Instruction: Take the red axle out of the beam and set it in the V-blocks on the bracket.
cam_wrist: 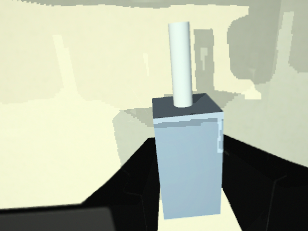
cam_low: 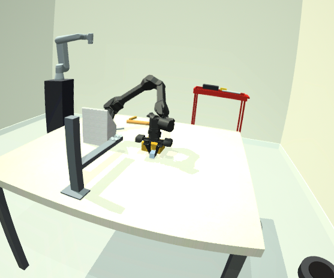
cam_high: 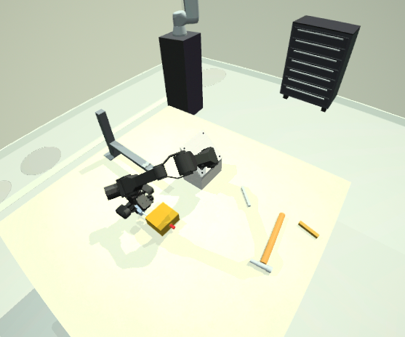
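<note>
Now: gripper tip 20 mm to the right of the pale cube and 10 mm below it. Also, from my gripper tip: yellow beam 20 mm behind, 120 mm to the left, 10 mm above; orange bar 310 mm behind, 700 mm to the left, 10 mm below; white rod 340 mm behind, 380 mm to the left, 10 mm below.
</note>
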